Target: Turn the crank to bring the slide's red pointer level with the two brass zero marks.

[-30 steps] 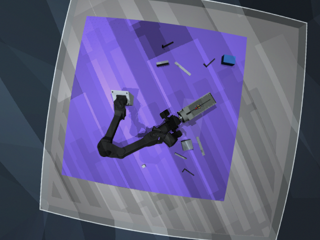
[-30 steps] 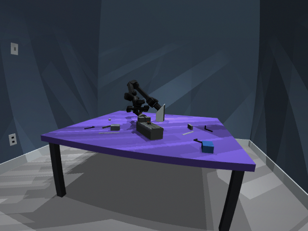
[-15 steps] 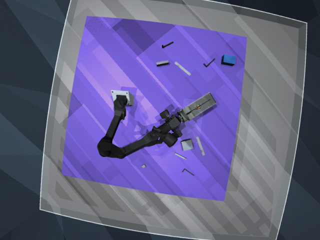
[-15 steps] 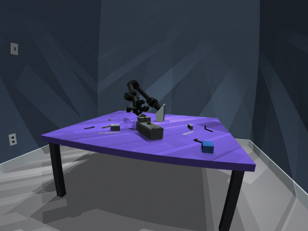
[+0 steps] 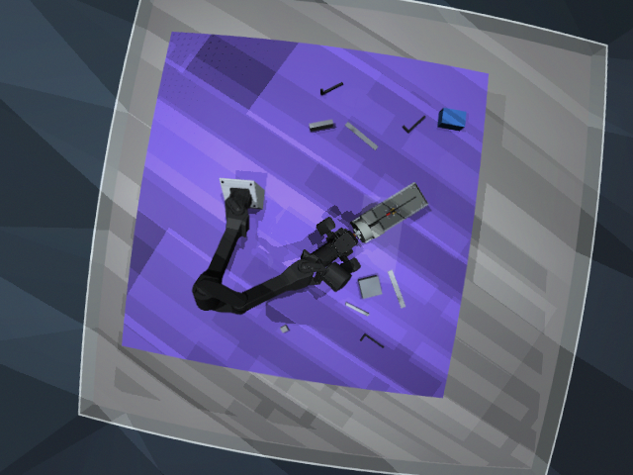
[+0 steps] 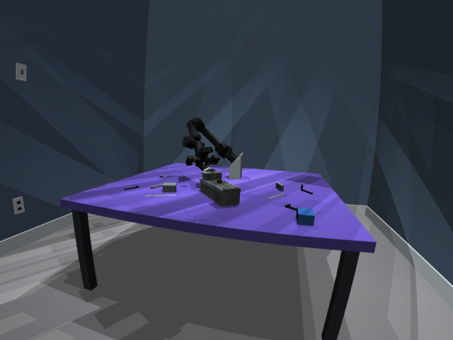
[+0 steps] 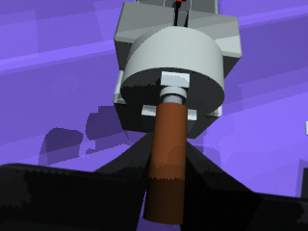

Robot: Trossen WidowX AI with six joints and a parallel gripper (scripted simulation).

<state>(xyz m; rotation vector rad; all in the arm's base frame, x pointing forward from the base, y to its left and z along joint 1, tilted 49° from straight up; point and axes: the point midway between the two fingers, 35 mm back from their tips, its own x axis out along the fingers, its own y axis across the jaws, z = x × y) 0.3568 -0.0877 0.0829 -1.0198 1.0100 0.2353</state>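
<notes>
The brown crank handle lies 10 mm behind my gripper tip, 10 mm to the right of it and 30 mm above it. From my gripper tip the other things lie so: dark L-shaped key 110 mm ahead, 380 mm to the right, 90 mm below; red pointer 120 mm ahead, 80 mm to the left, 10 mm below; grey block 90 mm ahead, 180 mm to the right, 80 mm below.
</notes>
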